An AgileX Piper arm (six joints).
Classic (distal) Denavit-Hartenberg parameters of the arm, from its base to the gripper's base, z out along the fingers. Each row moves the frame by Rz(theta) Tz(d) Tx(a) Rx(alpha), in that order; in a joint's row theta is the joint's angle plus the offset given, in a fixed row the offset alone. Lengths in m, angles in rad.
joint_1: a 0, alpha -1.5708, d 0.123, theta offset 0
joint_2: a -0.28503, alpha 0, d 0, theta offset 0.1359
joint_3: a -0.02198, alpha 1.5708, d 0, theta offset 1.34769
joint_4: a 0, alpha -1.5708, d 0.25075, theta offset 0
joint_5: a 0, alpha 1.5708, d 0, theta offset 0
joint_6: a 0, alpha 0, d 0.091, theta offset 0
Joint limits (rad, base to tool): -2.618..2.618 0..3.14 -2.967..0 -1.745..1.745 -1.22..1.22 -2.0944..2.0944
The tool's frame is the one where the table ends.
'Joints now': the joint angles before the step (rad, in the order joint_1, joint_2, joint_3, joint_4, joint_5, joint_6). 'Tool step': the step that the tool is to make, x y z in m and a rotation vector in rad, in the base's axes. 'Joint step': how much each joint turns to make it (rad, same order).
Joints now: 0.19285 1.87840 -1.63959 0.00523 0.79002 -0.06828
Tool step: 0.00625 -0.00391 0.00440 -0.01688 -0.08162 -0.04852
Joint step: -0.00001 0.00000 -0.00001 -0.08397 -0.07492 0.08135
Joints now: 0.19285 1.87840 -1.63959 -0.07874 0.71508 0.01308
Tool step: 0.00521 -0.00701 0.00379 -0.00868 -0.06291 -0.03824
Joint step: -0.01115 0.00000 0.00001 -0.06009 -0.05662 0.05708
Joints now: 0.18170 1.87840 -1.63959 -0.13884 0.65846 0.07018
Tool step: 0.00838 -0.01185 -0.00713 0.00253 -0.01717 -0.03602
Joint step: -0.02864 0.02286 -0.00147 -0.01656 -0.03725 0.02168
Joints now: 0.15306 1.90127 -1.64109 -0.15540 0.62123 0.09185
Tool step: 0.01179 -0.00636 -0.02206 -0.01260 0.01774 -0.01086
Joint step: -0.01730 0.05433 -0.00002 -0.01296 -0.03518 0.00238
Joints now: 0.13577 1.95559 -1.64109 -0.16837 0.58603 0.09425
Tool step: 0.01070 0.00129 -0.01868 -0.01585 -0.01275 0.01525
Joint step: 0.00000 0.04921 -0.00001 -0.02129 -0.06058 0.00070
